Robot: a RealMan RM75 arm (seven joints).
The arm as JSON. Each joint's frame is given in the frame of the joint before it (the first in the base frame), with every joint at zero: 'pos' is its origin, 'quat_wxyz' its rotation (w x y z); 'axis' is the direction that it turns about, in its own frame. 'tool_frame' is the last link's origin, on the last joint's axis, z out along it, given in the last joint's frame.
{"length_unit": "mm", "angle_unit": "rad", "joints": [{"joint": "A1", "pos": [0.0, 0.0, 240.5], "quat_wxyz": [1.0, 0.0, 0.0, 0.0], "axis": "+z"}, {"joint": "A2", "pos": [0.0, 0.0, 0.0], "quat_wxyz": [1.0, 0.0, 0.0, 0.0], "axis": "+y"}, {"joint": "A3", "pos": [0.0, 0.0, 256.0], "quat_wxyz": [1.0, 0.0, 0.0, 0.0], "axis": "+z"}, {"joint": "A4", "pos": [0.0, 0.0, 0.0], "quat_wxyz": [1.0, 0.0, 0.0, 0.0], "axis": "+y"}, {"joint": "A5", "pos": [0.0, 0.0, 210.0], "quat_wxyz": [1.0, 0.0, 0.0, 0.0], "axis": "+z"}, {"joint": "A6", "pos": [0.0, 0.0, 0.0], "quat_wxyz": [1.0, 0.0, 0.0, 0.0], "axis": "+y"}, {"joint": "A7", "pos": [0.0, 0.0, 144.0], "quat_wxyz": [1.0, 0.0, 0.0, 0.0], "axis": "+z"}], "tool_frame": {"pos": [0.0, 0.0, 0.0], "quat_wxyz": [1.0, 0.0, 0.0, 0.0]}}
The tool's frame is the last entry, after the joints.
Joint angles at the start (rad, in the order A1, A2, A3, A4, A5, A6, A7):
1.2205, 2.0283, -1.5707, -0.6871, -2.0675, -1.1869, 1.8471
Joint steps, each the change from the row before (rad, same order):
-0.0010, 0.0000, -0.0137, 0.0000, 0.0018, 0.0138, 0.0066
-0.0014, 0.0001, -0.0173, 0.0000, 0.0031, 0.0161, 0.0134
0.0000, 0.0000, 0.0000, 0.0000, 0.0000, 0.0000, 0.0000
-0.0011, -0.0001, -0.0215, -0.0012, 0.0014, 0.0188, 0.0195
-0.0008, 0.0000, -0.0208, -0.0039, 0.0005, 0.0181, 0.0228
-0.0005, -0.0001, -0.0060, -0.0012, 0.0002, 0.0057, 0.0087
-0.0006, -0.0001, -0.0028, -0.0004, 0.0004, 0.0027, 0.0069
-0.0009, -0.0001, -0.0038, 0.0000, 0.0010, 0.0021, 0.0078
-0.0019, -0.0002, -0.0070, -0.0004, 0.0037, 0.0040, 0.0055
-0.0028, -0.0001, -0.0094, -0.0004, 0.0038, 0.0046, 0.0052
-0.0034, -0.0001, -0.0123, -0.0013, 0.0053, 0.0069, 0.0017
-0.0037, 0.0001, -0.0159, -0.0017, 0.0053, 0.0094, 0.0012
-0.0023, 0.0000, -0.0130, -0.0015, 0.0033, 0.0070, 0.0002
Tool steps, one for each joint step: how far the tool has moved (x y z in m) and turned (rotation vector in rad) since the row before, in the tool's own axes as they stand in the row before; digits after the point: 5 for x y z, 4 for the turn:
0.00040, -0.00019, 0.00154, 0.0076, 0.0047, 0.0004
0.00048, 0.00006, 0.00198, 0.0079, 0.0053, 0.0059
0.00000, 0.00000, 0.00000, 0.0000, 0.0000, 0.0000
0.00043, 0.00001, 0.00223, 0.0101, 0.0082, 0.0075
-0.00034, -0.00003, 0.00192, 0.0108, 0.0068, 0.0082
-0.00003, -0.00006, 0.00053, 0.0036, 0.0017, 0.0047
0.00015, 0.00000, 0.00027, 0.0016, 0.0007, 0.0056
0.00039, 0.00027, 0.00043, 0.0003, 0.0013, 0.0068
0.00049, 0.00057, 0.00077, 0.0002, 0.0006, 0.0044
0.00095, 0.00090, 0.00112, -0.0004, 0.0021, 0.0036
0.00085, 0.00107, 0.00139, 0.0005, 0.0017, -0.0011
0.00092, 0.00129, 0.00183, 0.0014, 0.0031, -0.0039
0.00062, 0.00103, 0.00141, 0.0010, 0.0034, -0.0052

